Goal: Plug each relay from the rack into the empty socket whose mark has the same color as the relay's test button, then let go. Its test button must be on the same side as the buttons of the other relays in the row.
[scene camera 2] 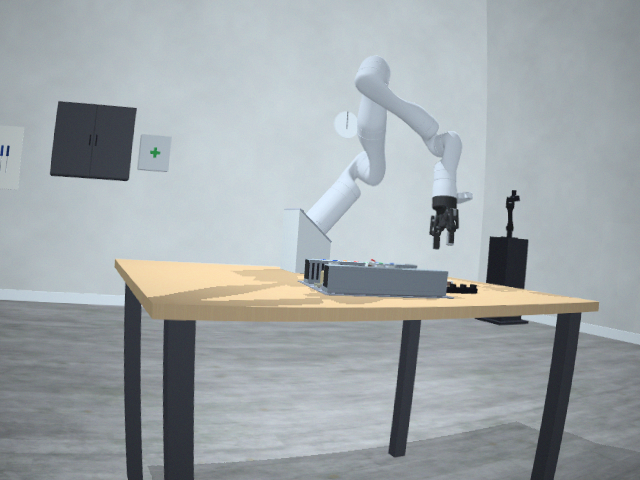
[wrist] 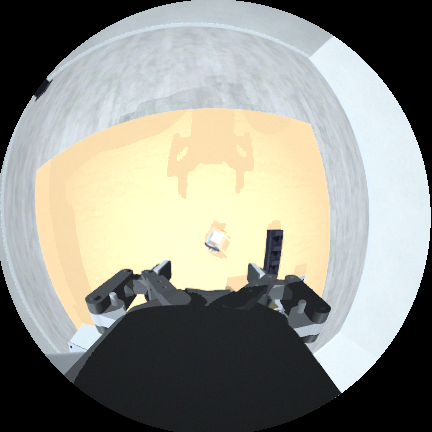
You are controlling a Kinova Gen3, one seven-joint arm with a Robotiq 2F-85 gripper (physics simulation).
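Where they show: gripper, fingertip midpoint: [scene camera 2: 442,247] [wrist: 208,270]; arm's base at its link origin: [scene camera 2: 311,228].
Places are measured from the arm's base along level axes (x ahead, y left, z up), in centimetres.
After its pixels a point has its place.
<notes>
A pale relay [wrist: 217,239] @(x 38.7, y 27.7, z -11.9 cm) with a small orange spot at its upper right and pins at its lower left lies on the table between the gripper and the middle of the wrist view, turned at an angle. The black relay rack [scene camera 2: 462,288] @(x 52.5, y 22.1, z -12.7 cm) [wrist: 273,250] @(x 49.9, y 23.2, z -11.8 cm) stands to the right of it in the wrist view; no relay can be made out in it. My gripper [scene camera 2: 443,244] @(x 35.6, y 26.7, z -2.6 cm) [wrist: 208,270] @(x 35.6, y 26.7, z -2.6 cm) is open and empty, pointing down well above the table, with the relay below it. The sockets and their colored marks cannot be made out; the grey enclosure wall hides most of that area in the scene view.
A long grey enclosure [scene camera 2: 385,281] @(x 57.8, y -5.1, z -10.7 cm) stands on the wooden table [scene camera 2: 222,308] @(x 76.3, y -47.5, z -14.5 cm), left of the rack in the scene view, with small red, blue and green parts at its top. The arm's pale pedestal [scene camera 2: 306,242] @(x 7.4, y -4.5, z -4.4 cm) rises behind the table.
</notes>
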